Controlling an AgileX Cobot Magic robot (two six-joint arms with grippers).
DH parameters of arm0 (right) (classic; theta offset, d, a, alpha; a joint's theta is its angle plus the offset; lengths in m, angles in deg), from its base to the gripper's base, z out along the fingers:
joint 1: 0 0.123 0 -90
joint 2: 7.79 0 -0.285 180
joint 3: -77.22 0 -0.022 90
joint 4: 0 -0.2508 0 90
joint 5: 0 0 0.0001 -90
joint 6: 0 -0.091 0 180
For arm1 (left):
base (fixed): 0 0 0 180
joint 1: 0 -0.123 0 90
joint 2: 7.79 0 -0.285 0
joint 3: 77.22 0 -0.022 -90
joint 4: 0 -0.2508 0 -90
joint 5: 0 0 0.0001 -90
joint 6: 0 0.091 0 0
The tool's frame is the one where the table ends.
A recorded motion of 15 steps. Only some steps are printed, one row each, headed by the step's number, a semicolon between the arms.
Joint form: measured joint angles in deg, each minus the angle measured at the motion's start. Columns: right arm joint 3, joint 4, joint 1, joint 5, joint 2, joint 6; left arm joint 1, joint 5, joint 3, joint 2, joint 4, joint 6.
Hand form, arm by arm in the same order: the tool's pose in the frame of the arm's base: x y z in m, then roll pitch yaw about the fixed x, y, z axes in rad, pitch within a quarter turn. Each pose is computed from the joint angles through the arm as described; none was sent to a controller.
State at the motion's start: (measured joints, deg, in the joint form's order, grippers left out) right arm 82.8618 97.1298 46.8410 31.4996 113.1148 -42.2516; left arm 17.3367 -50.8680 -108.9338 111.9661 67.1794 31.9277
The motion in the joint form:
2: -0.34 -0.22 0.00 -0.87 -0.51 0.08; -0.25 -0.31 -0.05 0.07 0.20 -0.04
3: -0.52 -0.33 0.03 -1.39 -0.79 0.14; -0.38 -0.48 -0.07 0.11 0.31 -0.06
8: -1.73 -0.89 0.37 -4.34 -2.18 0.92; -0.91 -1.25 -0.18 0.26 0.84 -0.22
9: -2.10 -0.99 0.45 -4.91 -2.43 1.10; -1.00 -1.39 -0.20 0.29 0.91 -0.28
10: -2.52 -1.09 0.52 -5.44 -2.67 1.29; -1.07 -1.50 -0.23 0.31 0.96 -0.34
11: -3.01 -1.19 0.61 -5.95 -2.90 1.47; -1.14 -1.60 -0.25 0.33 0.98 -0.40
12: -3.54 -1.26 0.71 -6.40 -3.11 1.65; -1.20 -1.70 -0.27 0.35 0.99 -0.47
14: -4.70 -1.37 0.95 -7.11 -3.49 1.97; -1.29 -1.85 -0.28 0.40 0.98 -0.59
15: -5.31 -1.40 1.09 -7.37 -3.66 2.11; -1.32 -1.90 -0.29 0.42 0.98 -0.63
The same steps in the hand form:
2: 0.3441 0.2996 0.2543 -1.9109 0.3833 -1.4457; 0.4104 -0.1947 0.3754 -1.9798 0.7957 -3.0154
3: 0.3430 0.2997 0.2552 -1.9140 0.3870 -1.4386; 0.4108 -0.1939 0.3752 -1.9781 0.7932 -3.0147
8: 0.3355 0.3015 0.2578 -1.9347 0.3964 -1.3940; 0.4120 -0.1910 0.3749 -1.9689 0.7818 -3.0109
9: 0.3338 0.3018 0.2574 -1.9407 0.3962 -1.3856; 0.4122 -0.1904 0.3748 -1.9677 0.7794 -3.0104
10: 0.3321 0.3019 0.2567 -1.9474 0.3951 -1.3782; 0.4123 -0.1900 0.3748 -1.9665 0.7776 -3.0099
11: 0.3302 0.3019 0.2556 -1.9551 0.3932 -1.3713; 0.4125 -0.1896 0.3748 -1.9661 0.7759 -3.0098
12: 0.3283 0.3019 0.2541 -1.9630 0.3902 -1.3649; 0.4126 -0.1893 0.3747 -1.9659 0.7741 -3.0098
14: 0.3243 0.3017 0.2503 -1.9797 0.3822 -1.3548; 0.4129 -0.1888 0.3743 -1.9664 0.7707 -3.0105
15: 0.3222 0.3016 0.2482 -1.9880 0.3773 -1.3507; 0.4130 -0.1886 0.3742 -1.9664 0.7697 -3.0106

